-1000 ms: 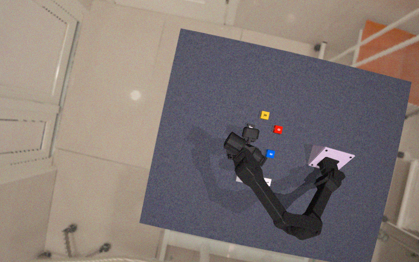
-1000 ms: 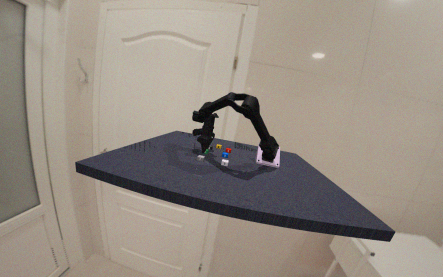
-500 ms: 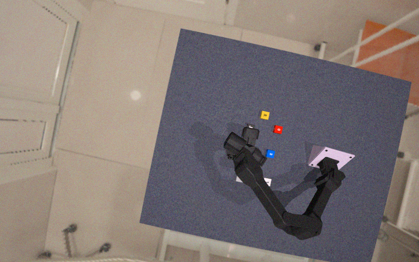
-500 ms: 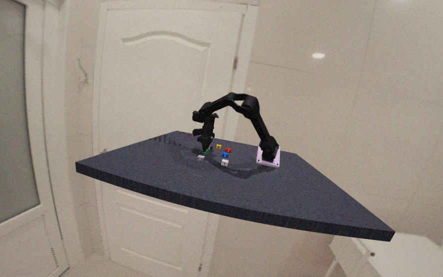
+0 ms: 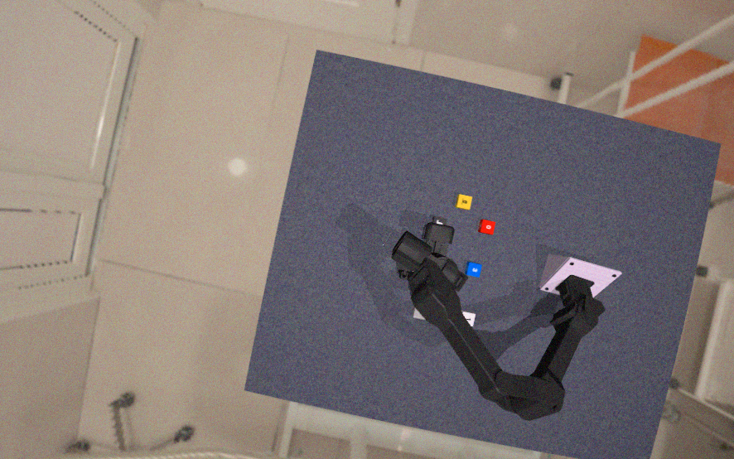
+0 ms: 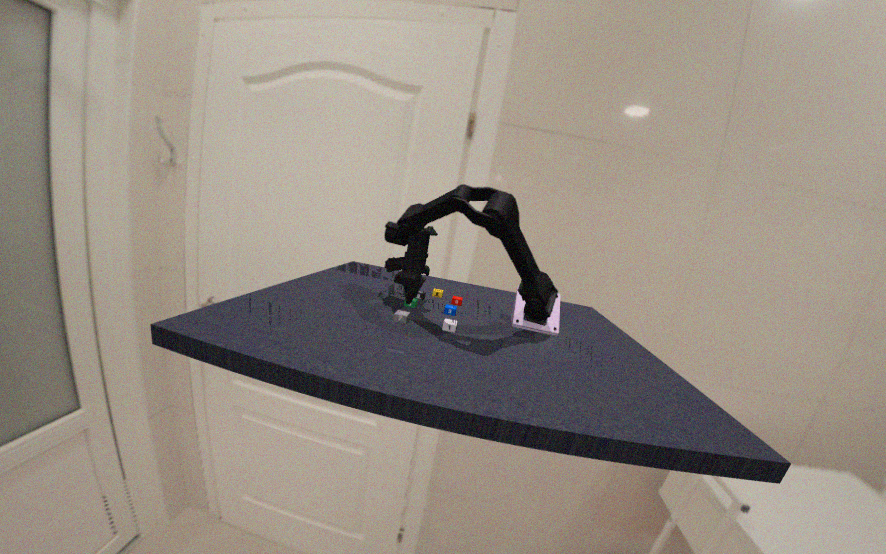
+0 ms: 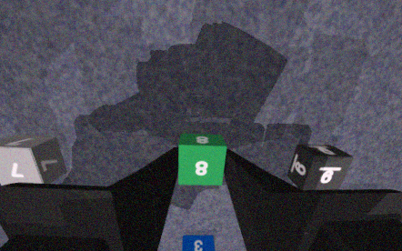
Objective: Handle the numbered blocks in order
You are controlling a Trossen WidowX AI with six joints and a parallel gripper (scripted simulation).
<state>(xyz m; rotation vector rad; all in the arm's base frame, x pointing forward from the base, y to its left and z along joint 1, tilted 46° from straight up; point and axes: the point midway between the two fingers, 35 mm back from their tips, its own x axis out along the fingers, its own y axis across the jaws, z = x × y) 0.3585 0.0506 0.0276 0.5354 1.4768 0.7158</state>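
My gripper tip is now 100 mm to the left of the black block. Also, from my gripper tip: blue block: 120 mm behind, 20 mm to the right; green block: right at my gripper tip; grey block: 130 mm to the left, 20 mm behind.
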